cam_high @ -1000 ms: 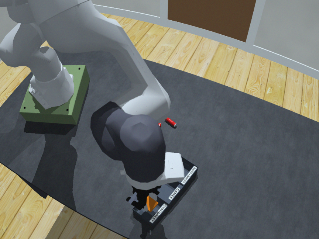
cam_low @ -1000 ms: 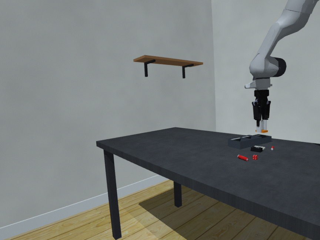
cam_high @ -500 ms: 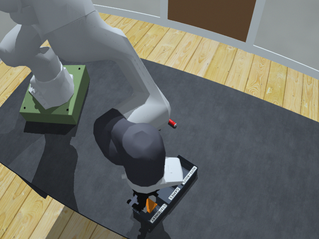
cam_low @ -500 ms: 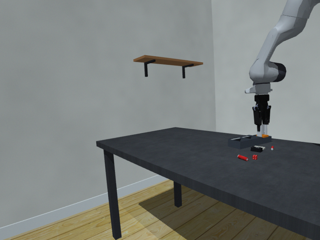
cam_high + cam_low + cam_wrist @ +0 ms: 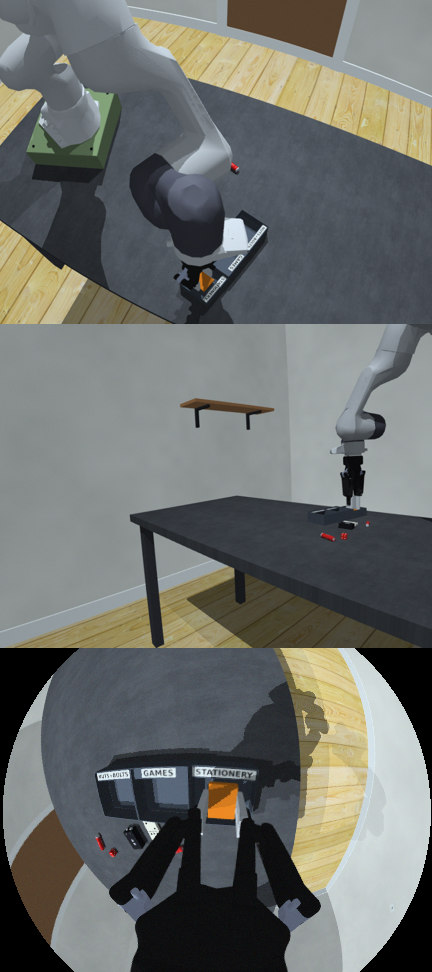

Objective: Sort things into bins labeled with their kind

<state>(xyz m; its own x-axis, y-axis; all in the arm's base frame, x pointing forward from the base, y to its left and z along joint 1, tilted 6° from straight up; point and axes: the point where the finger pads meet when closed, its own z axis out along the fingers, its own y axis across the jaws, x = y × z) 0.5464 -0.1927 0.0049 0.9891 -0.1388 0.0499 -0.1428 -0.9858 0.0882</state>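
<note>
Right now the orange block is 3 cm below my hand. The rest, counted from my hand: bin tray (8 cm to the left, 3 cm below, 2 cm ahead); then black 9V battery (19 cm to the left, 7 cm behind, 4 cm below); then white domino (13 cm to the left, 6 cm behind, 4 cm below).
</note>
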